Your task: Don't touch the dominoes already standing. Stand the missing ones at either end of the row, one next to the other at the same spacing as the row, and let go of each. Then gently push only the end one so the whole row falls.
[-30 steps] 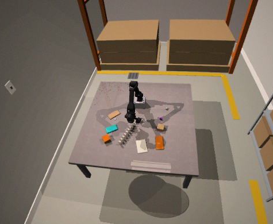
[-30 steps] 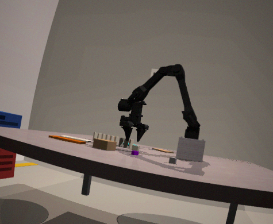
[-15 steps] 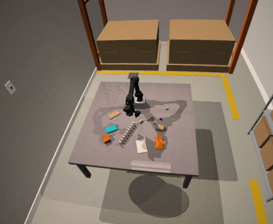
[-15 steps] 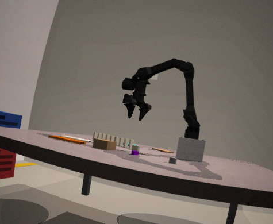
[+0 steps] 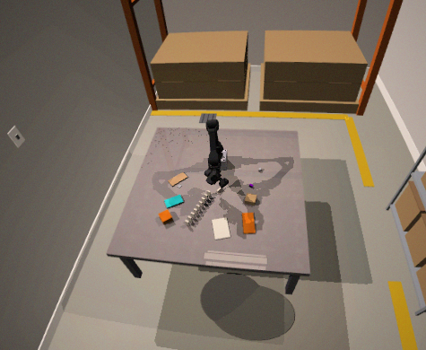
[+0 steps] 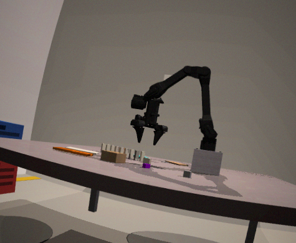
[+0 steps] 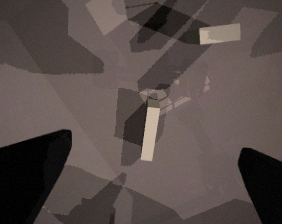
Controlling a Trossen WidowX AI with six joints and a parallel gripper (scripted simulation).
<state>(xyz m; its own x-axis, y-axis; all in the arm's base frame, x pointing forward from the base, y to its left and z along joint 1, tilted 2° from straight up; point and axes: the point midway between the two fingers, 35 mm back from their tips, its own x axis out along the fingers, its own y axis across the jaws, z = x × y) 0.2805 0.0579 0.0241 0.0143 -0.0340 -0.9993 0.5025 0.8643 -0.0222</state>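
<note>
My gripper tip is now 30 mm short of the brown box, 250 mm to the right of it and 70 mm above it. Round my gripper tip: small purple piece: 100 mm behind, 230 mm to the left, 80 mm below; cyan block: 140 mm ahead, 300 mm to the right, 80 mm below; cream sheet: 290 mm ahead, 90 mm to the left, 90 mm below.
</note>
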